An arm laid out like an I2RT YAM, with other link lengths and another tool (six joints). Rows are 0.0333 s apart.
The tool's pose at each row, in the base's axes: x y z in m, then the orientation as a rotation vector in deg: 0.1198, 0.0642, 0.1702, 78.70, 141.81, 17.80; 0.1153, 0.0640, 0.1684, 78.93, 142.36, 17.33; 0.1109, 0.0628, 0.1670, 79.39, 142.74, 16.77; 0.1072, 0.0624, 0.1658, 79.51, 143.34, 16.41; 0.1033, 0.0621, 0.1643, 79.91, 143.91, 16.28; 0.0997, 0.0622, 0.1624, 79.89, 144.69, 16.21; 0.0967, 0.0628, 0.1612, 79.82, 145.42, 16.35; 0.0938, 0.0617, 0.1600, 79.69, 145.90, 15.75; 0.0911, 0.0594, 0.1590, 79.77, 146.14, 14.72; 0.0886, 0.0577, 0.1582, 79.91, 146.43, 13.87; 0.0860, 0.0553, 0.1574, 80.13, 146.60, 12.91; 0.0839, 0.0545, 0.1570, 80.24, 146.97, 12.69; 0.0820, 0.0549, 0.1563, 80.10, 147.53, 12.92; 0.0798, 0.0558, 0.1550, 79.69, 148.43, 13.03
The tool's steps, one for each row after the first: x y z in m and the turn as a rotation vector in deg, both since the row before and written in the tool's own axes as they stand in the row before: 0.0024, -0.0042, 0.0001, 0.58, 0.30, -0.04; 0.0014, -0.0046, -0.0003, 0.62, 0.21, 0.14; 0.0017, -0.0035, -0.0001, 0.50, 0.36, -0.11; 0.0019, -0.0037, 0.0001, 0.45, 0.52, 0.10; 0.0022, -0.0034, 0.0007, 0.38, 0.57, -0.21; 0.0022, -0.0024, 0.0003, 0.23, 0.60, -0.21; 0.0007, -0.0032, 0.0002, 0.51, 0.09, -0.25; -0.0004, -0.0037, 0.0001, 0.70, -0.20, -0.10; 0.0000, -0.0031, 0.0000, 0.64, -0.06, -0.06; -0.0006, -0.0036, 0.0000, 0.67, -0.17, 0.02; 0.0005, -0.0022, -0.0002, 0.32, 0.24, -0.04; 0.0014, -0.0015, 0.0002, 0.08, 0.48, -0.22; 0.0021, -0.0016, 0.0007, 0.22, 0.61, -0.48
